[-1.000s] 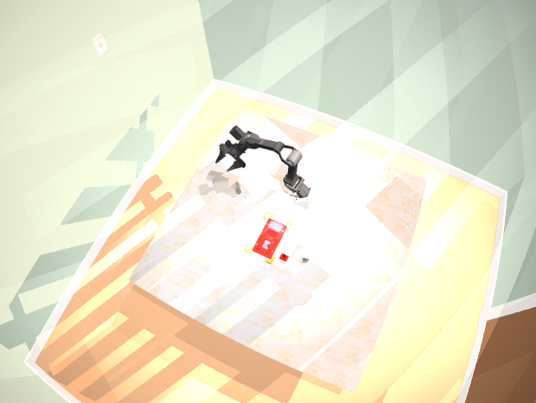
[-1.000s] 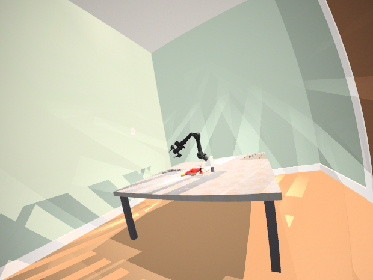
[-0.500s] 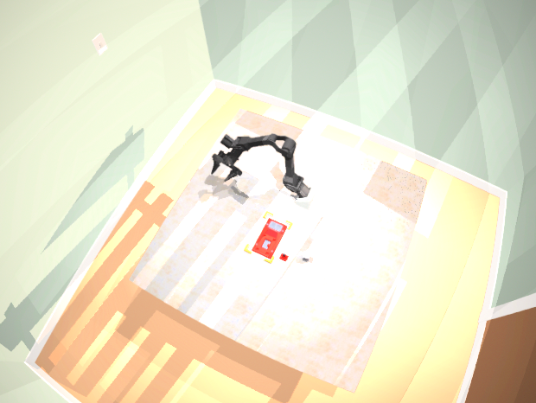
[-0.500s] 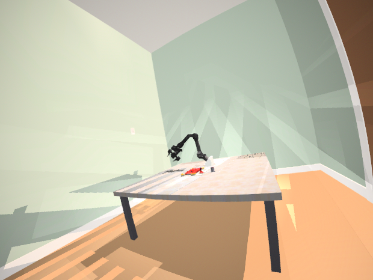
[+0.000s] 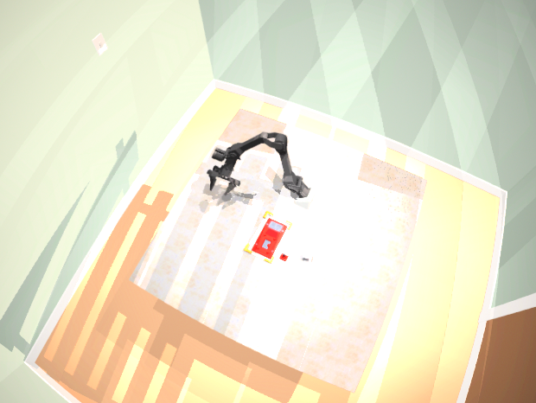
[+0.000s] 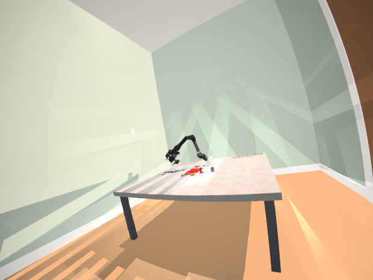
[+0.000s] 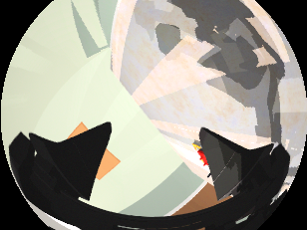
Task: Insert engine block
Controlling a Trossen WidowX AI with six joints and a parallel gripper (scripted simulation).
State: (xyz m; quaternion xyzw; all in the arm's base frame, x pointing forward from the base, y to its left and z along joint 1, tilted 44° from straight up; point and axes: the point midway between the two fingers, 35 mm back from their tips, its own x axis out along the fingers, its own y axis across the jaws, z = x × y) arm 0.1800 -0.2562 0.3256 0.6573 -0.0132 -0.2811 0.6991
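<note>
My gripper tip is now 11 cm short of the engine block, 54 cm to the right of it and 10 cm above it.
</note>
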